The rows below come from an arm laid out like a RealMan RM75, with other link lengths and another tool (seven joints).
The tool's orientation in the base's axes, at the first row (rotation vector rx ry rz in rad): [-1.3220 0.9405 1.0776]
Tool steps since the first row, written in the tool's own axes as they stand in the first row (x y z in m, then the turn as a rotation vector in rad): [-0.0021 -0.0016 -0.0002 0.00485 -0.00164 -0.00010]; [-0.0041 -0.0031 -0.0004 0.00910 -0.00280 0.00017]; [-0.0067 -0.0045 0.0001 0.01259 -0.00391 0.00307]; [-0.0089 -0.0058 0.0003 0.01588 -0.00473 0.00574]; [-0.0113 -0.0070 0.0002 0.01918 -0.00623 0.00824]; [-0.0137 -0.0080 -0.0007 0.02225 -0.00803 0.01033]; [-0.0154 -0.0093 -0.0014 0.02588 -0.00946 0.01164]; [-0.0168 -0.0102 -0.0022 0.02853 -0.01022 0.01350]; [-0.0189 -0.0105 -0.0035 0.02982 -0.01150 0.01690]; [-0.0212 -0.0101 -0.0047 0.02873 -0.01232 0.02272]
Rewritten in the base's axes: [0.0010 -0.0003 0.0024 0.00286 0.00030 -0.00424]; [0.0019 -0.0005 0.0048 0.00507 0.00091 -0.00801]; [0.0026 -0.0001 0.0077 0.00687 0.00408 -0.01093]; [0.0032 0.0000 0.0101 0.00835 0.00700 -0.01374]; [0.0038 -0.0002 0.0127 0.01049 0.00978 -0.01639]; [0.0042 -0.0012 0.0153 0.01290 0.01216 -0.01876]; [0.0050 -0.0020 0.0172 0.01514 0.01377 -0.02181]; [0.0056 -0.0028 0.0188 0.01645 0.01584 -0.02407]; [0.0054 -0.0042 0.0208 0.01780 0.01938 -0.02480]; [0.0045 -0.0056 0.0229 0.01793 0.02514 -0.02323]
